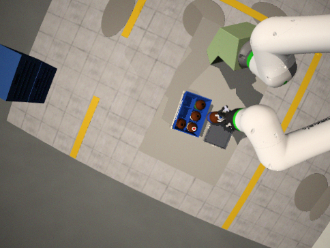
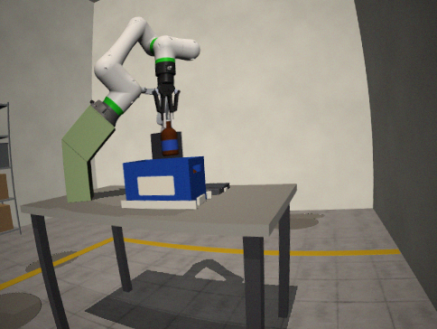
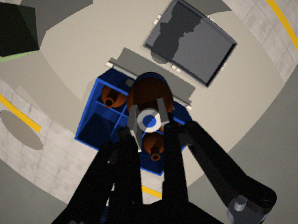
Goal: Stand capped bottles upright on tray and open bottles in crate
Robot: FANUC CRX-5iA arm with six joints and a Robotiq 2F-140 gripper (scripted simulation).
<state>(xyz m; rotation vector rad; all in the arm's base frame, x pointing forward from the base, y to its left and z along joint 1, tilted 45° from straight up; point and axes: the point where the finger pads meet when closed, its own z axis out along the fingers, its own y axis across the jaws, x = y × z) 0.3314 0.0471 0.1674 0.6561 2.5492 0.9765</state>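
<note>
The bottle is 70 mm below my hand. From my hand the other things lie so: crate: 80 mm ahead, 100 mm to the right, 250 mm below; then tray: 170 mm to the left, 330 mm below.
</note>
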